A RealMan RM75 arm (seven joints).
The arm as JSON. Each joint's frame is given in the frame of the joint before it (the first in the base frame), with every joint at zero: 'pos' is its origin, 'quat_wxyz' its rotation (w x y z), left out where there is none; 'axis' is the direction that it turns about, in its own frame. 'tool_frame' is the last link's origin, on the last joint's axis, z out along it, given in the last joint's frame.
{
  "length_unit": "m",
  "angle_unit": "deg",
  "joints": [
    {
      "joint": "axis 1",
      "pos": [
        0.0,
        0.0,
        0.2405
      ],
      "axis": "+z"
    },
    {
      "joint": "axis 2",
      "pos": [
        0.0,
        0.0,
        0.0
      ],
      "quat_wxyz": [
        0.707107,
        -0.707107,
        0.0,
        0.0
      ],
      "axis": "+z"
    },
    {
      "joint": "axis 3",
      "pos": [
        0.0,
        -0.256,
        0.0
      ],
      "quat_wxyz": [
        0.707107,
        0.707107,
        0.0,
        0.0
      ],
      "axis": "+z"
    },
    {
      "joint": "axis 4",
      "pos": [
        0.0,
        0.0,
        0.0
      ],
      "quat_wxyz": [
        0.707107,
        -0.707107,
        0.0,
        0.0
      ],
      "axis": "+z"
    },
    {
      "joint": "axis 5",
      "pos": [
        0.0,
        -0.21,
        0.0
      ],
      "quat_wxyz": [
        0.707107,
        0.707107,
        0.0,
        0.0
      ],
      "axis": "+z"
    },
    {
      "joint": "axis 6",
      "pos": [
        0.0,
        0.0,
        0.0
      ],
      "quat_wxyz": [
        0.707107,
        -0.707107,
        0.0,
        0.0
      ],
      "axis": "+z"
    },
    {
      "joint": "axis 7",
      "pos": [
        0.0,
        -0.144,
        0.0
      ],
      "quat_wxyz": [
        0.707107,
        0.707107,
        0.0,
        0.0
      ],
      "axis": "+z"
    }
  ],
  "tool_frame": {
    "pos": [
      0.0,
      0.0,
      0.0
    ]
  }
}
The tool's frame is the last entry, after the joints.
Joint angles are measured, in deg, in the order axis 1, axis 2, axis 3, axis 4, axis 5, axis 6, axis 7. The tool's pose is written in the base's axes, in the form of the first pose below.
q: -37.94, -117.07, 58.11, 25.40, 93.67, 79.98, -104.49
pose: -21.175 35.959 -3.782 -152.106 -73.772 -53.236
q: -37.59, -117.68, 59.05, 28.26, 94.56, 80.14, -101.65
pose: -20.563 35.959 -3.825 -155.270 -66.128 -51.534
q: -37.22, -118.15, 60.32, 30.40, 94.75, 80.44, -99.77
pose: -20.026 35.819 -3.942 -157.688 -60.745 -50.543
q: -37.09, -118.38, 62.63, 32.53, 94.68, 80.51, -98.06
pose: -19.356 35.697 -4.153 -160.671 -54.934 -48.723
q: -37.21, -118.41, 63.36, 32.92, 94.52, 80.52, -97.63
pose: -19.108 35.681 -4.247 -161.543 -53.431 -48.323
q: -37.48, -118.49, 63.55, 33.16, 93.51, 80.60, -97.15
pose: -18.642 35.842 -4.156 -161.538 -52.089 -49.698
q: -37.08, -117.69, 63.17, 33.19, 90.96, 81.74, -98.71
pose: -18.616 36.032 -3.169 -159.729 -54.539 -53.527
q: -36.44, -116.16, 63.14, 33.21, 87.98, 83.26, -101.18
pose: -18.886 36.220 -1.717 -157.717 -57.939 -57.173
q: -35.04, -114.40, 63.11, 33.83, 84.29, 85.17, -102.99
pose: -19.372 36.234 0.166 -155.252 -59.893 -61.585
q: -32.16, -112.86, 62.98, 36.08, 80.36, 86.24, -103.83
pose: -20.295 36.008 2.361 -151.386 -59.703 -65.676
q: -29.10, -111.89, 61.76, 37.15, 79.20, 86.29, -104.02
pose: -22.090 35.456 3.813 -147.056 -61.075 -66.499
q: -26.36, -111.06, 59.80, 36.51, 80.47, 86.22, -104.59
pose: -24.546 34.559 4.619 -142.991 -65.331 -64.800
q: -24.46, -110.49, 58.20, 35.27, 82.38, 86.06, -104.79
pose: -26.613 33.657 4.889 -140.169 -69.252 -62.422
